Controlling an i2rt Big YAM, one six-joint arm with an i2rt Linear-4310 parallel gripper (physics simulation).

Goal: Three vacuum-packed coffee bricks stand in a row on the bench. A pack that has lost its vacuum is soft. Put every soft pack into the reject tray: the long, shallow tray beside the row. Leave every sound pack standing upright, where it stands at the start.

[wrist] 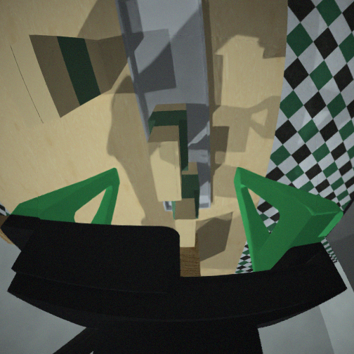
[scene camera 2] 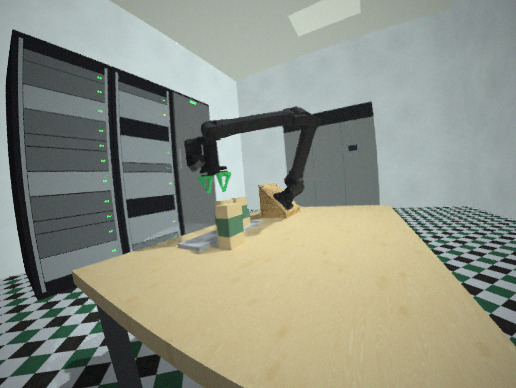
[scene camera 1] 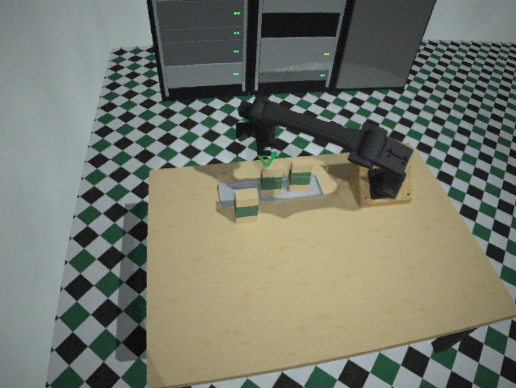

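Where they show: gripper, fingertip midpoint: [scene camera 2: 216,192] [scene camera 1: 265,158]; arm's base, origin of the base link: [scene camera 2: 282,201] [scene camera 1: 379,183].
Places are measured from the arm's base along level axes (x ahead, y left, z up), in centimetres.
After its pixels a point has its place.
A tan coffee pack with a green band [scene camera 1: 246,206] {x 54.7, y 5.6, z 2.0 cm} [scene camera 2: 230,226] {x 57.5, y 5.3, z -0.9 cm} [wrist: 77,70] stands upright on the bench, beside the long shallow grey tray [scene camera 1: 226,193] {x 60.0, y -10.3, z -8.0 cm} [scene camera 2: 199,244] {x 58.0, y -9.1, z -8.0 cm} [wrist: 182,25]. A middle pack [scene camera 1: 271,182] {x 42.9, y -6.6, z -0.2 cm} [wrist: 165,162] and a third pack [scene camera 1: 300,178] {x 31.0, y -7.2, z -0.3 cm} [wrist: 190,186], nearer the arm's base, both stand upright within the tray's outline. In the second scene view the front pack partly hides those behind. My gripper [scene camera 1: 267,159] {x 45.1, y -10.3, z 9.6 cm} [scene camera 2: 215,191] {x 45.1, y -10.3, z 9.6 cm} [wrist: 176,173] is open and empty, above the middle pack, its green fingers wide apart and clear of the packs. Softness cannot be told by sight.
The arm's wooden base block [scene camera 1: 385,196] {x 3.7, y 10.7, z 4.8 cm} [scene camera 2: 272,201] {x 8.2, y -2.8, z 1.2 cm} stands on the bench [scene camera 1: 300,280] {x 40.4, y 31.9, z -8.3 cm} [scene camera 2: 320,290] {x 71.4, y 35.2, z -8.3 cm}, at the right in the first scene view. The bench's back edge runs close behind the tray. Server racks [scene camera 1: 250,50] [scene camera 2: 111,150] stand beyond the bench.
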